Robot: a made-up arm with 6 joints.
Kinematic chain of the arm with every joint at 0, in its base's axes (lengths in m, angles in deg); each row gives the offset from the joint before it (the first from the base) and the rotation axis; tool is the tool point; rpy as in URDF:
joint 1: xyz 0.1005 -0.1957 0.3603 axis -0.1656 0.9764 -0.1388
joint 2: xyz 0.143 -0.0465 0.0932 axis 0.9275 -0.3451 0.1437
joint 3: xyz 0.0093 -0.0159 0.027 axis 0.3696 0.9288 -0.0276
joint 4: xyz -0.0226 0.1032 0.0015 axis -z
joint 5: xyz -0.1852 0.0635 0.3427 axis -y
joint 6: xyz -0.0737 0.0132 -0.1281 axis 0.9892 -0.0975 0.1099
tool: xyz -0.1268 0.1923 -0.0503 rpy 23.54 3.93 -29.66
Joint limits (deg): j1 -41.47..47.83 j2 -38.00..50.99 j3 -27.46..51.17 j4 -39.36..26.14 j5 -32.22..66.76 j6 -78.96..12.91
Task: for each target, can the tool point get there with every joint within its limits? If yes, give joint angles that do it. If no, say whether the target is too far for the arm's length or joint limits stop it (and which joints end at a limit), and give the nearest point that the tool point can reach.
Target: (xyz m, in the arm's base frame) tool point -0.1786 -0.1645 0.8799
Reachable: yes | joints 9.01 38.45 12.80 1.96 -20.08 -12.25
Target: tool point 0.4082 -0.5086 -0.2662
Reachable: no: joint limits stop it (at a limit: joint 1, joint 2, joint 3, joint 4, joint 5, joint 6) | nearest point 0.0128 -0.3431 0.0079 | short by 0.509 m
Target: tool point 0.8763 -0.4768 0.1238
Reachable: no: joint limits stop it (at a limit: joint 1, joint 2, joint 3, joint 4, joint 5) | nearest point 0.4744 -0.1593 0.4338 | short by 0.599 m
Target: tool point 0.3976 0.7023 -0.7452
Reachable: no: too far | nearest point 0.5075 0.2854 0.1955 | short by 1.035 m
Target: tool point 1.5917 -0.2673 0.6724
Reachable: no: too far | nearest point 0.8065 -0.0701 0.7530 | short by 0.814 m
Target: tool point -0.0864 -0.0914 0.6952
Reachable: yes | joints -17.09 10.23 34.62 -18.43 35.12 -25.39
